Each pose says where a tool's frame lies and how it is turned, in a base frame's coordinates. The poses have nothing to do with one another.
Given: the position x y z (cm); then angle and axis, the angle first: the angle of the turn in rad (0 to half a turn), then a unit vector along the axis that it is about.
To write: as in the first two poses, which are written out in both.
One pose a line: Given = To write
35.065, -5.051, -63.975, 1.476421, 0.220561, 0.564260, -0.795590 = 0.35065, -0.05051, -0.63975, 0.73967, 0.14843, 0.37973, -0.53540
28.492, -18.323, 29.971, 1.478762, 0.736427, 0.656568, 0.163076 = 0.28492, -0.18323, 0.29971, 0.73889, 0.49623, 0.44242, 0.10989
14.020, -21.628, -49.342, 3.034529, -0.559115, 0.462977, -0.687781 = 0.14020, -0.21628, -0.49342, 0.05351, -0.55831, 0.46231, -0.68680
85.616, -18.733, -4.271, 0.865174, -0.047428, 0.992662, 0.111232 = 0.85616, -0.18733, -0.04271, 0.90788, -0.01988, 0.41614, 0.04663
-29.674, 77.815, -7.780, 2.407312, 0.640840, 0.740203, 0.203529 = -0.29674, 0.77815, -0.07780, 0.35895, 0.59813, 0.69087, 0.18997
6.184, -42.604, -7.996, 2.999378, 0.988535, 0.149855, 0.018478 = 0.06184, -0.42604, -0.07996, 0.07105, 0.98604, 0.14948, 0.01843
